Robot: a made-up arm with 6 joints.
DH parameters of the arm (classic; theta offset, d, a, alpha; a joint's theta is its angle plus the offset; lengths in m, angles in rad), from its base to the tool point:
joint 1: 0 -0.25 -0.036 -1.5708
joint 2: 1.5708 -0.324 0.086 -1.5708
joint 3: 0 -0.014 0.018 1.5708
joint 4: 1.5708 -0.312 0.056 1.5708
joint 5: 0 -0.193 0.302 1.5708
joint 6: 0 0.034 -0.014 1.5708
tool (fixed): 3.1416 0.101 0 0
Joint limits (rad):
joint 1: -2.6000..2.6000
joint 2: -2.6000..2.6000
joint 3: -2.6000..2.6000
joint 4: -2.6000..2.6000
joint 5: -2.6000..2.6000
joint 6: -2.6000..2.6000
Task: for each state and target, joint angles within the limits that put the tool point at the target. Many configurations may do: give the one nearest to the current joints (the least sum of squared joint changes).
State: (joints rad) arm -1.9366 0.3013 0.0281 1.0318 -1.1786 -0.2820
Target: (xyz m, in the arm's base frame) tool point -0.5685 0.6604 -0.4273
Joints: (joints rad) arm -2.5831 0.5533 -0.1382 1.1740 -1.5778 -0.8447
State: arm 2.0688 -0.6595 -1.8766 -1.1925 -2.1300 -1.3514
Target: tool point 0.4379 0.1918 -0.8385
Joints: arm 1.9397 -0.3810 -1.5238 -1.1203 -1.9718 -1.0957
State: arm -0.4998 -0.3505 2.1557 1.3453 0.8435 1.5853
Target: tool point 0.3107 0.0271 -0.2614
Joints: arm -0.2228 -0.5370 2.2231 1.6846 0.4202 1.4581
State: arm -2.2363 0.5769 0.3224 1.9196 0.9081 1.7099
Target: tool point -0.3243 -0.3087 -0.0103
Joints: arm -1.6379 0.2994 0.4858 1.7302 0.4189 1.6630
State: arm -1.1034 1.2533 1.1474 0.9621 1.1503 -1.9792
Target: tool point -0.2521 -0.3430 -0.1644
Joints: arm -1.1010 1.2490 0.4929 0.9447 0.6819 -1.9110
